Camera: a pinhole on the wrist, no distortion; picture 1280 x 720 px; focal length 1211.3 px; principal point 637.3 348.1 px. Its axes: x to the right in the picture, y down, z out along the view. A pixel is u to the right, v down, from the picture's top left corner.
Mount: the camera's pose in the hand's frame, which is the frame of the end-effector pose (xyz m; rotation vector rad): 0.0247 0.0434 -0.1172 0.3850 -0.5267 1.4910
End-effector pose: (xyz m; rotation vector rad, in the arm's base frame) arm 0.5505 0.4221 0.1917 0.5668 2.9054 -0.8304
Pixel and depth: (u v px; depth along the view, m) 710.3 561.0 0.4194
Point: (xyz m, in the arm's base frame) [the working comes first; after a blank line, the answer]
In the camera's frame: 0.0253 0.0737 0.4194

0.5645 0.1407 0.0828
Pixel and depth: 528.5 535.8 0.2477
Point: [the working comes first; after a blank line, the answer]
In the camera's frame: -0.0222 0.0384 0.2477

0.5422 0.2858 0.1897
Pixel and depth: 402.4 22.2 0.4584
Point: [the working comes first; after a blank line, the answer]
In the camera's frame: -0.0889 -0.1233 0.4584

0.3397 0.1121 0.1280
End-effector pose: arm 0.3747 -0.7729 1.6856 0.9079 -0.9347 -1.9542
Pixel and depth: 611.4 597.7 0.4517
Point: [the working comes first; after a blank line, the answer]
In the camera's frame: -0.0097 0.0931 0.4517

0.1516 -0.5180 1.6572
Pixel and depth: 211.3 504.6 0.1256
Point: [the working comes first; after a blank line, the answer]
In the camera's frame: -0.0442 0.0162 0.1256

0.3879 -0.7545 1.6165
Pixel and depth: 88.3 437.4 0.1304
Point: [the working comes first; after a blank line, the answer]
In the camera's frame: -0.0591 0.0096 0.1304

0.3832 -0.7541 1.6001
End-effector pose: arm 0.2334 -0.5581 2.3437 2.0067 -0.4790 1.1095
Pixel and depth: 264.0 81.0 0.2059
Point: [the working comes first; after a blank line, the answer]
In the camera's frame: -0.0635 -0.0454 0.2059

0.3527 -0.4949 2.3225
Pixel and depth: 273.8 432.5 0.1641
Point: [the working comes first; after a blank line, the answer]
In the camera's frame: -0.0492 0.0114 0.1641

0.2828 -0.4965 2.3055
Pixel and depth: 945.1 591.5 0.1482
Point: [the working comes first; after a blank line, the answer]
In the camera's frame: 0.0377 0.0298 0.1482

0.2395 -0.5747 2.3180
